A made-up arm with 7 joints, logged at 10 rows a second.
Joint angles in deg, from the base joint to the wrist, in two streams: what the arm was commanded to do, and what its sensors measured. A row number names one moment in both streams.
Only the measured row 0 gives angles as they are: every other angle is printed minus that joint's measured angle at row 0.
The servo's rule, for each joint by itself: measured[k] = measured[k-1] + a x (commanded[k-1-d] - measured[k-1]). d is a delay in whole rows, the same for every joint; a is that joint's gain. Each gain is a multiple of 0.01, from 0.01 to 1. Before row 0 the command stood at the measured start. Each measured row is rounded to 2 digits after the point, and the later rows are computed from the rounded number. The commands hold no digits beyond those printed.
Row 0, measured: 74.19 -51.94 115.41 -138.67 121.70 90.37 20.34
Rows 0 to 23, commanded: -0.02 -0.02 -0.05 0.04 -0.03 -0.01 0.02; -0.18 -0.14 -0.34 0.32 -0.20 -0.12 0.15; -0.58 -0.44 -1.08 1.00 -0.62 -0.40 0.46; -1.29 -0.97 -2.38 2.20 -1.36 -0.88 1.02; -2.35 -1.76 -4.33 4.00 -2.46 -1.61 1.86; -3.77 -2.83 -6.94 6.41 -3.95 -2.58 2.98; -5.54 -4.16 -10.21 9.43 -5.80 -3.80 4.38; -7.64 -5.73 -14.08 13.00 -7.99 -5.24 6.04; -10.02 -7.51 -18.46 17.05 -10.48 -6.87 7.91; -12.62 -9.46 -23.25 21.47 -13.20 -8.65 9.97; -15.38 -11.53 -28.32 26.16 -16.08 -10.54 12.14; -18.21 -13.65 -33.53 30.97 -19.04 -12.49 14.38; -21.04 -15.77 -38.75 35.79 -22.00 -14.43 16.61; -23.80 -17.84 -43.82 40.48 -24.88 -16.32 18.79; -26.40 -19.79 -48.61 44.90 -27.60 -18.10 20.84; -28.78 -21.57 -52.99 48.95 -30.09 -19.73 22.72; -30.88 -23.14 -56.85 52.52 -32.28 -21.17 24.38; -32.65 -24.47 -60.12 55.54 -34.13 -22.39 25.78; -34.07 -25.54 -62.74 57.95 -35.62 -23.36 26.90; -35.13 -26.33 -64.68 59.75 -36.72 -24.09 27.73; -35.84 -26.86 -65.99 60.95 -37.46 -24.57 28.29; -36.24 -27.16 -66.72 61.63 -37.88 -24.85 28.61; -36.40 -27.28 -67.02 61.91 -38.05 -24.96 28.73; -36.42 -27.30 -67.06 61.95 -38.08 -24.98 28.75
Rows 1 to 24, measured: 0.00 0.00 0.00 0.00 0.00 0.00 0.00; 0.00 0.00 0.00 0.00 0.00 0.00 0.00; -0.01 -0.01 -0.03 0.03 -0.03 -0.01 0.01; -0.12 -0.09 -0.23 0.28 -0.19 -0.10 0.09; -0.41 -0.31 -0.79 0.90 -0.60 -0.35 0.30; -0.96 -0.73 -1.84 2.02 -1.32 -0.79 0.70; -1.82 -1.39 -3.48 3.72 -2.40 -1.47 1.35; -3.03 -2.31 -5.76 6.03 -3.87 -2.39 2.26; -4.59 -3.49 -8.70 8.95 -5.70 -3.56 3.45; -6.48 -4.92 -12.25 12.43 -7.88 -4.95 4.90; -8.67 -6.58 -16.35 16.40 -10.35 -6.54 6.59; -11.12 -8.42 -20.90 20.76 -13.06 -8.29 8.48; -13.76 -10.41 -25.80 25.40 -15.93 -10.16 10.53; -16.52 -12.48 -30.90 30.19 -18.88 -12.09 12.69; -19.32 -14.59 -36.08 35.01 -21.84 -14.03 14.89; -22.10 -16.67 -41.19 39.71 -24.73 -15.93 17.07; -24.77 -18.67 -46.09 44.17 -27.46 -17.73 19.18; -27.26 -20.53 -50.64 48.28 -29.96 -19.39 21.16; -29.50 -22.20 -54.74 51.93 -32.16 -20.87 22.96; -31.45 -23.65 -58.29 55.03 -34.03 -22.13 24.54; -33.07 -24.86 -61.23 57.54 -35.54 -23.15 25.86; -34.35 -25.80 -63.51 59.44 -36.66 -23.93 26.91; -35.27 -26.48 -65.15 60.74 -37.42 -24.46 27.68; -35.87 -26.92 -66.19 61.51 -37.86 -24.78 28.20
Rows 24 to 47, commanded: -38.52 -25.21 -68.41 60.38 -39.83 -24.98 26.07; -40.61 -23.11 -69.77 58.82 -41.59 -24.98 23.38; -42.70 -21.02 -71.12 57.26 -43.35 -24.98 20.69; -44.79 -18.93 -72.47 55.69 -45.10 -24.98 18.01; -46.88 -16.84 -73.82 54.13 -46.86 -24.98 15.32; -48.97 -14.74 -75.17 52.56 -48.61 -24.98 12.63; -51.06 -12.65 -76.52 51.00 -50.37 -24.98 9.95; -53.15 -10.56 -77.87 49.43 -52.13 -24.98 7.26; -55.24 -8.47 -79.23 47.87 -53.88 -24.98 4.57; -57.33 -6.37 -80.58 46.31 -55.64 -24.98 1.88; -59.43 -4.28 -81.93 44.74 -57.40 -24.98 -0.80; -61.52 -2.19 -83.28 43.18 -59.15 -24.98 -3.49; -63.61 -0.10 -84.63 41.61 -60.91 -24.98 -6.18; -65.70 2.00 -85.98 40.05 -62.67 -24.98 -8.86; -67.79 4.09 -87.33 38.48 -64.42 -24.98 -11.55; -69.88 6.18 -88.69 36.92 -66.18 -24.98 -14.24; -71.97 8.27 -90.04 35.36 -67.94 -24.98 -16.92; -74.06 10.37 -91.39 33.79 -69.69 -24.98 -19.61; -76.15 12.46 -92.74 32.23 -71.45 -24.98 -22.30; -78.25 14.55 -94.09 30.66 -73.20 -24.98 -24.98; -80.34 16.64 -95.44 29.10 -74.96 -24.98 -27.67; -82.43 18.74 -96.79 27.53 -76.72 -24.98 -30.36; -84.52 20.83 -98.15 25.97 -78.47 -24.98 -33.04; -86.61 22.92 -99.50 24.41 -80.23 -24.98 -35.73
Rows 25 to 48, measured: -36.20 -27.15 -66.74 61.85 -38.04 -24.93 28.50; -36.34 -27.25 -66.95 61.94 -38.08 -24.97 28.64; -37.69 -25.94 -67.91 60.60 -39.74 -24.98 27.20; -39.50 -24.13 -69.14 59.07 -41.50 -24.98 25.06; -41.48 -22.14 -70.45 57.51 -43.26 -24.98 22.61; -43.53 -20.09 -71.78 55.94 -45.01 -24.98 20.03; -45.61 -18.01 -73.13 54.38 -46.77 -24.98 17.39; -47.69 -15.92 -74.48 52.81 -48.52 -24.98 14.72; -49.78 -13.83 -75.83 51.25 -50.28 -24.98 12.05; -51.87 -11.74 -77.18 49.68 -52.04 -24.98 9.37; -53.96 -9.65 -78.53 48.12 -53.79 -24.98 6.68; -56.05 -7.55 -79.88 46.56 -55.55 -24.98 3.99; -58.15 -5.46 -81.23 44.99 -57.31 -24.98 1.31; -60.24 -3.37 -82.58 43.43 -59.06 -24.98 -1.38; -62.33 -1.28 -83.93 41.86 -60.82 -24.98 -4.07; -64.42 0.82 -85.28 40.30 -62.58 -24.98 -6.75; -66.51 2.91 -86.63 38.73 -64.33 -24.98 -9.44; -68.60 5.00 -87.99 37.17 -66.09 -24.98 -12.13; -70.69 7.09 -89.34 35.61 -67.85 -24.98 -14.81; -72.78 9.19 -90.69 34.04 -69.60 -24.98 -17.50; -74.87 11.28 -92.04 32.48 -71.36 -24.98 -20.19; -76.97 13.37 -93.39 30.91 -73.11 -24.98 -22.87; -79.06 15.46 -94.74 29.35 -74.87 -24.98 -25.56; -81.15 17.56 -96.09 27.78 -76.63 -24.98 -28.25
